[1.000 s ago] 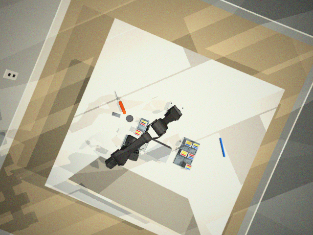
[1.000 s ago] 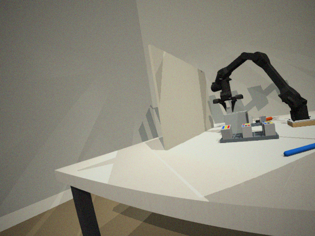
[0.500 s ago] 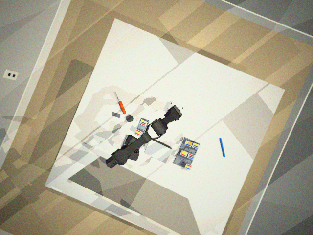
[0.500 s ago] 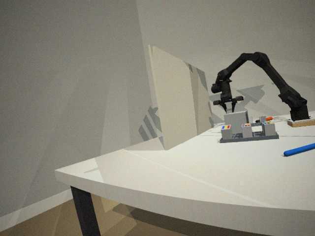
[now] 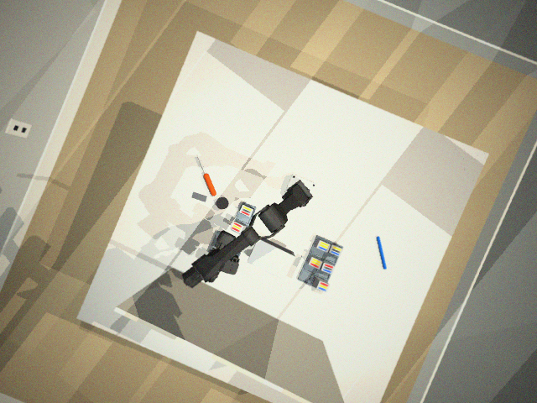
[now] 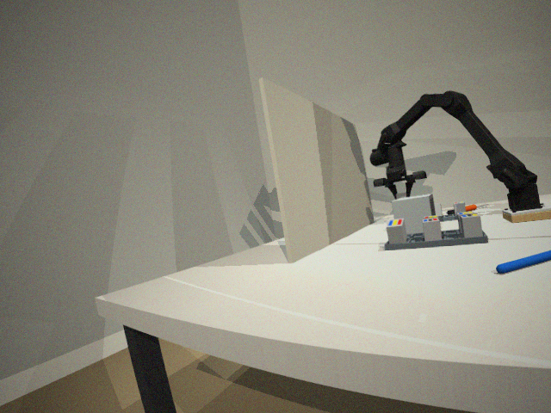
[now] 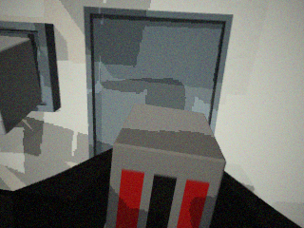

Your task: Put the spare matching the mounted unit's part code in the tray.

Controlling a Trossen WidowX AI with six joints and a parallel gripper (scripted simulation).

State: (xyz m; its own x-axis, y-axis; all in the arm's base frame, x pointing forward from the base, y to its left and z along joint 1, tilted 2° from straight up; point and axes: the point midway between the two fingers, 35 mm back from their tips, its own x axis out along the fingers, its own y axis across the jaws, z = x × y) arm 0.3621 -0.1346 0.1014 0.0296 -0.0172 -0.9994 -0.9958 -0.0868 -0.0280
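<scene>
Now: gripper tip 1 cm past the tray and 8 cm above it. Round my gripper tip: grey mounted unit: 9 cm behind, 19 cm to the left, 3 cm below; then grey block: 2 cm above; then dark disc: 16 cm behind, 11 cm to the right, 7 cm below.
</scene>
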